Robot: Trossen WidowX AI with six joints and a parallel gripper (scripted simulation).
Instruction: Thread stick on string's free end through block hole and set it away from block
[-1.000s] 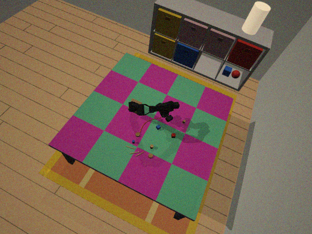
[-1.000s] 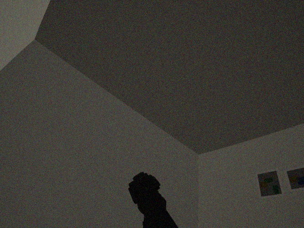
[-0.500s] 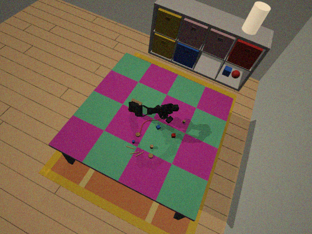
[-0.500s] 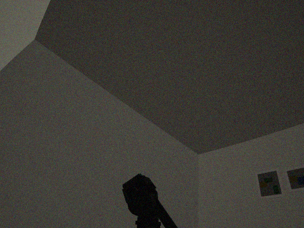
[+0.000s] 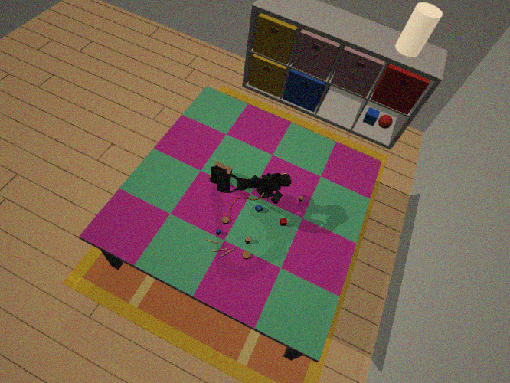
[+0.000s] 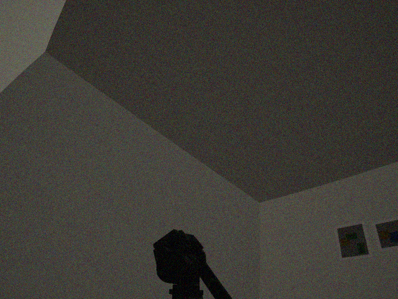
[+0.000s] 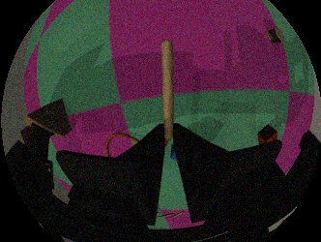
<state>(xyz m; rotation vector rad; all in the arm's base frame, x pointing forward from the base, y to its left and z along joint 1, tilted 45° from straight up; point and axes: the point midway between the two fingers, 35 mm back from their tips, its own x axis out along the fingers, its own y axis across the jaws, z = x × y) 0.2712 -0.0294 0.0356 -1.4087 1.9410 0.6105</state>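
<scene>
Right now my gripper tip is 1 cm short of the blue cube, 5 cm to the left of it and 4 cm above it. Also, from my gripper tip: thin wooden stick: 1 cm to the left; then round wooden button: 14 cm behind, 19 cm to the right, 5 cm below; then red cube: 16 cm ahead, 8 cm to the right, 4 cm below.
</scene>
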